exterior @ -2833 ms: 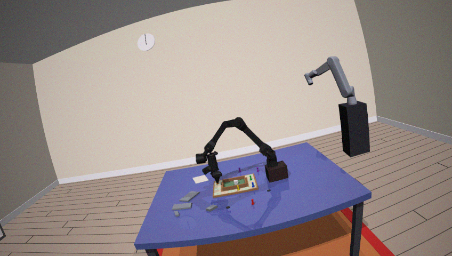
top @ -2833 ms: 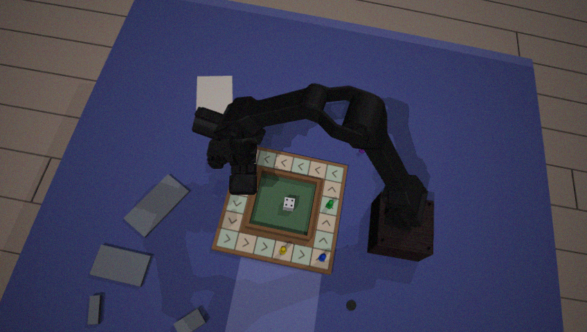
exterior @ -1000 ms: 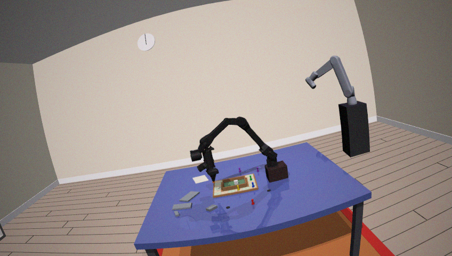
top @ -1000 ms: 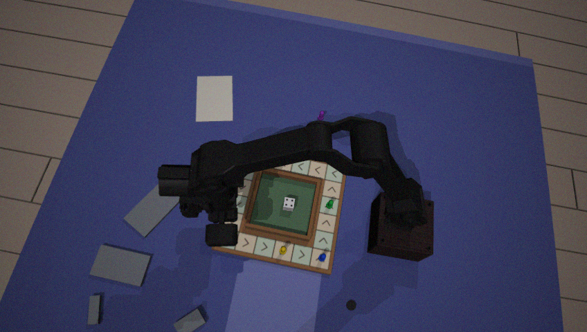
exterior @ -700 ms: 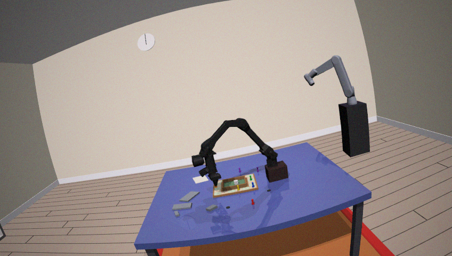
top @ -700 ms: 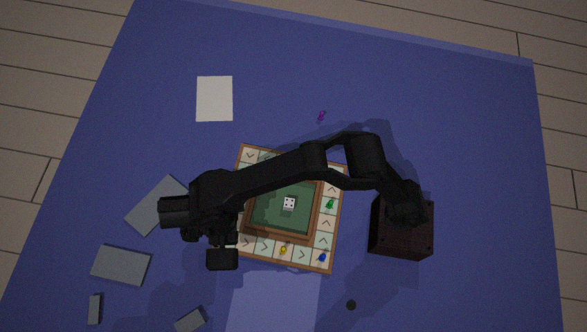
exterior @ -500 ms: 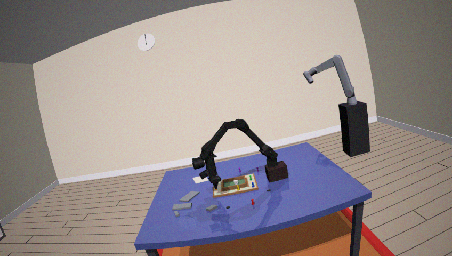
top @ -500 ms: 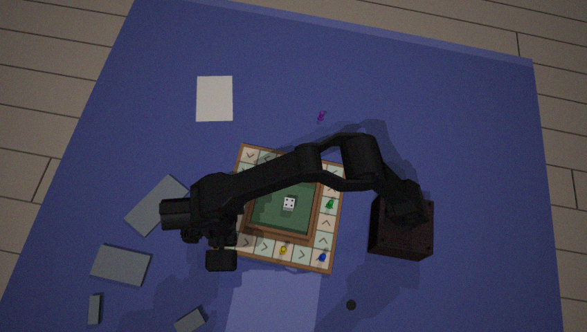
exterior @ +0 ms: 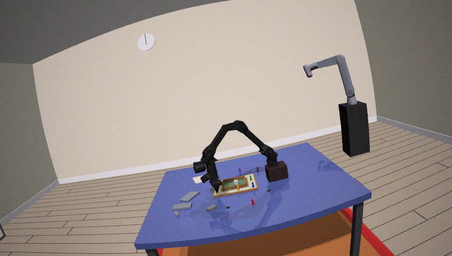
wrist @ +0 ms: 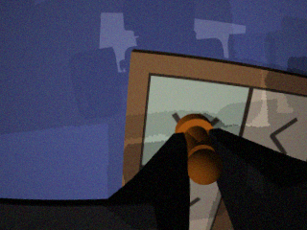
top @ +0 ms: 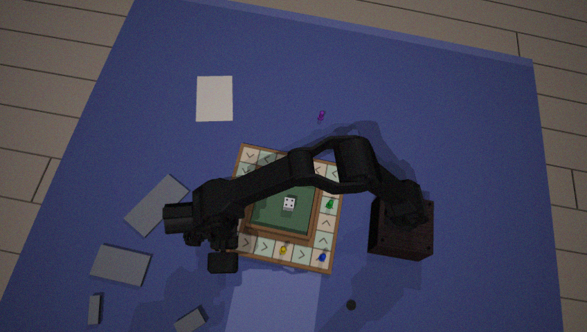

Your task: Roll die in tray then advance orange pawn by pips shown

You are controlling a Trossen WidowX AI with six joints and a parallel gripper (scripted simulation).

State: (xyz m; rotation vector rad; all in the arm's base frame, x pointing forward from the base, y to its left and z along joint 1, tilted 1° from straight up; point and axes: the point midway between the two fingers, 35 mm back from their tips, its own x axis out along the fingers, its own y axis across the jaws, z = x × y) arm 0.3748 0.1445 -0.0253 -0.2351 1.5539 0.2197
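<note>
The orange pawn is 1 cm above my gripper tip. Round my gripper tip: blue pawn (23 cm behind, 2 cm to the right); white die (12 cm to the right, 12 cm behind); yellow pawn (13 cm behind, 1 cm to the right).
</note>
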